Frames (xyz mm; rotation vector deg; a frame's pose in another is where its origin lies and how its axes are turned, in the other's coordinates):
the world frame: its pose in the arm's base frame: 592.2 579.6 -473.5 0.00 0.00 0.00
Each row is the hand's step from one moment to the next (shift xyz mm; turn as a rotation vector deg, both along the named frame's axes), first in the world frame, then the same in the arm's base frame.
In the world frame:
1: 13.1 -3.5 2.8 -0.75 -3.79 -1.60
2: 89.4 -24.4 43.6 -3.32 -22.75 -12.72
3: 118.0 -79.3 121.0 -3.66 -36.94 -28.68
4: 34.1 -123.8 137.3 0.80 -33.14 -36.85
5: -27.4 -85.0 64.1 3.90 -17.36 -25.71
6: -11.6 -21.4 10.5 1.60 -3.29 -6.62
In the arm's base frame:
1: 13.1 -3.5 2.8 -0.75 -3.79 -1.60
2: 89.4 -24.4 43.6 -3.32 -22.75 -12.72
3: 118.0 -79.3 121.0 -3.66 -36.94 -28.68
4: 34.1 -123.8 137.3 0.80 -33.14 -36.85
5: -27.4 -85.0 64.1 3.90 -17.36 -25.71
6: -11.6 -21.4 10.5 1.60 -3.29 -6.62

